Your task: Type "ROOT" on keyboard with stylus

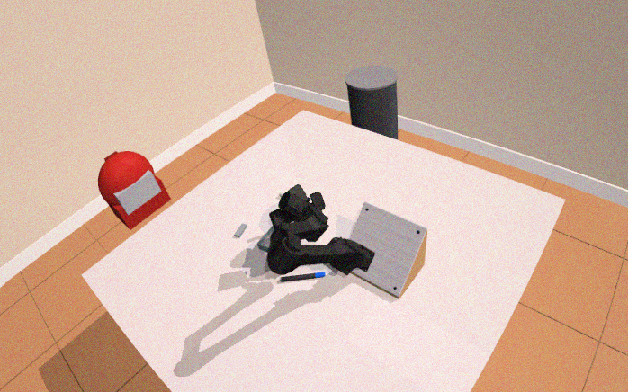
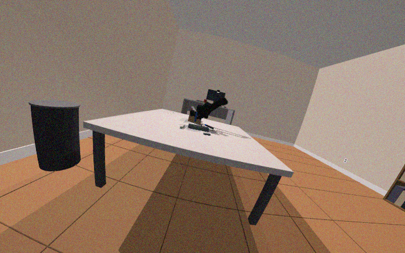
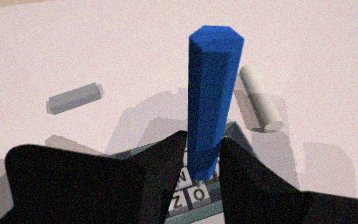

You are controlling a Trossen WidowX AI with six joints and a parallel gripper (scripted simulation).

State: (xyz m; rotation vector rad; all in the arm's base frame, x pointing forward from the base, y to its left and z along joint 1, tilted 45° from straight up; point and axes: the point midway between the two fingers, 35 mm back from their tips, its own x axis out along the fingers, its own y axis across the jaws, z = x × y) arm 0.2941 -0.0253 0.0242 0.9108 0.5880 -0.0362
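Now: the white piece 11 cm ahead of my gripper tip, 9 cm to the right of it and 8 cm below it. From my gripper tip the other things lie so: grey object 14 cm ahead, 13 cm to the left, 8 cm below; then blue stylus 2 cm below.
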